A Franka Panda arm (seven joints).
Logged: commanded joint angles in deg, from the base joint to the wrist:
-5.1 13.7 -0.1 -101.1 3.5 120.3 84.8
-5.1 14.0 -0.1 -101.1 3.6 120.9 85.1
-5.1 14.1 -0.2 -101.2 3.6 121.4 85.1
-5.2 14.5 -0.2 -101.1 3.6 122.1 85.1
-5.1 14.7 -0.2 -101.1 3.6 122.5 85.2
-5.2 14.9 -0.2 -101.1 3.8 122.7 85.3
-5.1 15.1 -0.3 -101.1 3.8 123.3 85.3
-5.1 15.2 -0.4 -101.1 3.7 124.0 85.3
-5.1 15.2 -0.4 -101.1 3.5 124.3 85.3
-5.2 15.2 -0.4 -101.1 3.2 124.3 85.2
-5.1 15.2 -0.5 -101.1 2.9 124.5 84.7
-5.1 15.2 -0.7 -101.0 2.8 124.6 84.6
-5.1 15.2 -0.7 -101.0 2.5 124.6 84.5
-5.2 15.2 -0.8 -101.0 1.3 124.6 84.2
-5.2 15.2 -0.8 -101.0 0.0 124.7 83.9
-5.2 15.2 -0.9 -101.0 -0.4 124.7 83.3
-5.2 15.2 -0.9 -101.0 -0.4 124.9 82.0
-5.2 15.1 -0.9 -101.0 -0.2 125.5 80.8
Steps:
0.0 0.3 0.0 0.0 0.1 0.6 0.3
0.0 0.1 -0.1 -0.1 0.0 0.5 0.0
-0.1 0.4 0.0 0.1 0.0 0.7 0.0
0.1 0.2 0.0 0.0 0.0 0.4 0.1
-0.1 0.2 0.0 0.0 0.2 0.2 0.1
0.1 0.2 -0.1 0.0 0.0 0.6 0.0
0.0 0.1 -0.1 0.0 -0.1 0.7 0.0
0.0 0.0 0.0 0.0 -0.2 0.3 0.0
-0.1 0.0 0.0 0.0 -0.3 0.0 -0.1
0.1 0.0 -0.1 0.0 -0.3 0.2 -0.5
0.0 0.0 -0.2 0.1 -0.1 0.1 -0.1
0.0 0.0 0.0 0.0 -0.3 0.0 -0.1
-0.1 0.0 -0.1 0.0 -1.2 0.0 -0.3
0.0 0.0 0.0 0.0 -1.3 0.1 -0.3
0.0 0.0 -0.1 0.0 -0.4 0.0 -0.6
0.0 0.0 0.0 0.0 0.0 0.2 -1.3
0.0 -0.1 0.0 0.0 0.2 0.6 -1.2

